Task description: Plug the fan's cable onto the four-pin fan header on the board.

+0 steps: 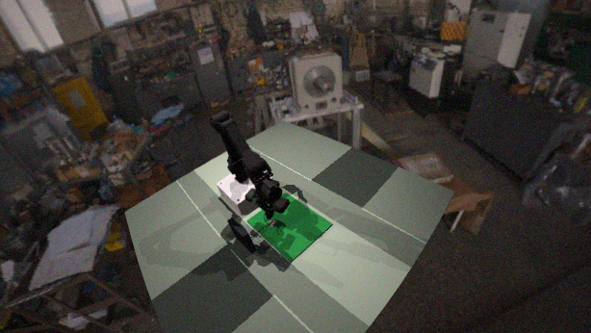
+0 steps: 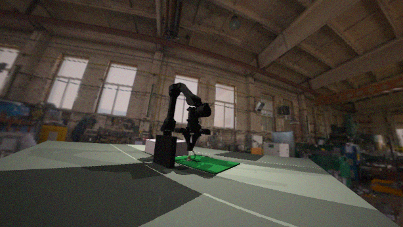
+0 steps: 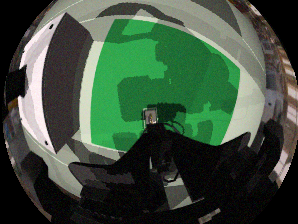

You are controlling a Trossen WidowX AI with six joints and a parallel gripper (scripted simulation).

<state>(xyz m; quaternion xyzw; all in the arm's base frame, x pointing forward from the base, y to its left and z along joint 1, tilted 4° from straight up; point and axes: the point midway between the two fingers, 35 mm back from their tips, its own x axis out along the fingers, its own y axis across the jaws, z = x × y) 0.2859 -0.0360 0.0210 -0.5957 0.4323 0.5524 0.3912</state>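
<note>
Right now the green board is 8 cm below my gripper tip, 5 cm ahead of it and 4 cm to the left of it. Round my gripper tip: dark plug (1 cm to the right, 1 cm above); then black fan (15 cm to the right, 1 cm below).
</note>
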